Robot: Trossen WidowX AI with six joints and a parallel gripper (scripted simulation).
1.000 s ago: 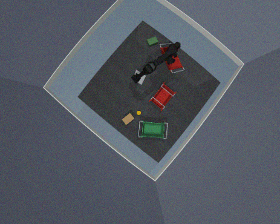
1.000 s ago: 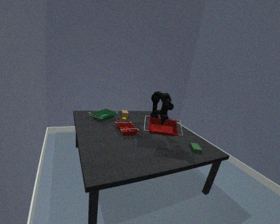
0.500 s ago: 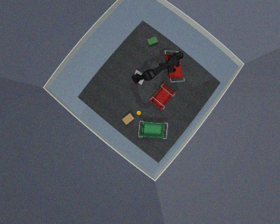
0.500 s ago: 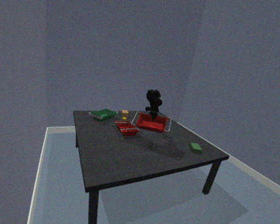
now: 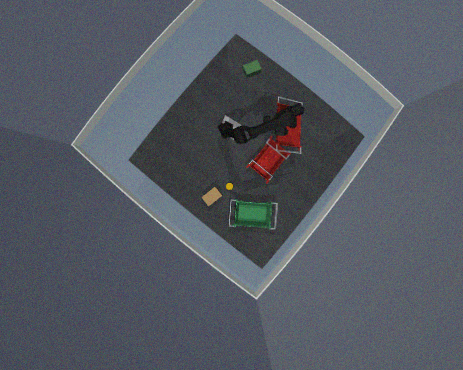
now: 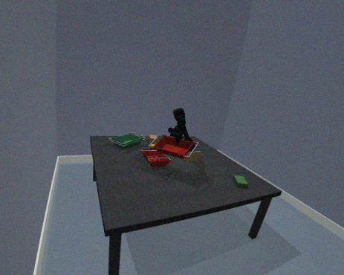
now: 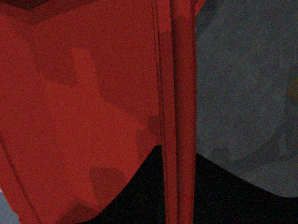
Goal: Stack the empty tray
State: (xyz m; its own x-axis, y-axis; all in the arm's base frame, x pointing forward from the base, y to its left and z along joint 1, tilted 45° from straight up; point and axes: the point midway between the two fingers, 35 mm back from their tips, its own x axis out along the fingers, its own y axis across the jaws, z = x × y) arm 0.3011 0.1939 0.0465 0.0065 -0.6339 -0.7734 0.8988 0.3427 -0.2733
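The red tray is 70 mm ahead of my gripper tip, 30 mm to the left of it and 10 mm above it. From my gripper tip the other things lie so: green block 360 mm behind, 390 mm to the left, 190 mm below; tan block 160 mm behind, 590 mm to the right, 180 mm below; yellow piece 80 mm behind, 470 mm to the right, 200 mm below.
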